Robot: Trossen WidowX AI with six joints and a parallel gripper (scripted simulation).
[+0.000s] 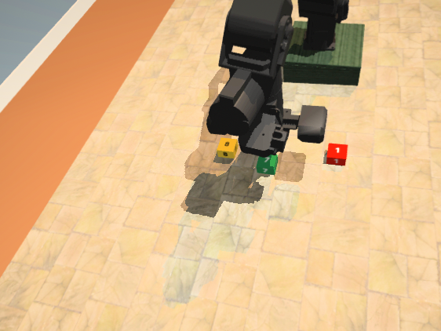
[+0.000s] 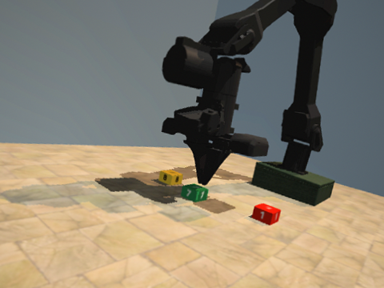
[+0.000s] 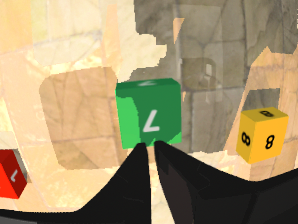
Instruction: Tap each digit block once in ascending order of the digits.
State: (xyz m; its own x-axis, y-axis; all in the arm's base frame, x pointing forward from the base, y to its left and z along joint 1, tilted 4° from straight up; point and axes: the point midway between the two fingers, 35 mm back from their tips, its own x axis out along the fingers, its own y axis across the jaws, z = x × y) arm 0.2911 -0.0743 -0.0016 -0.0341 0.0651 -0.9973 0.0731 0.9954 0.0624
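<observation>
The green block marked 7 is 10 mm below my gripper tip and 10 mm ahead of it. Round my gripper tip: yellow block (80 mm to the right, 20 mm behind, 10 mm below); red block marked 1 (120 mm to the left, 10 mm below, 10 mm behind).
</observation>
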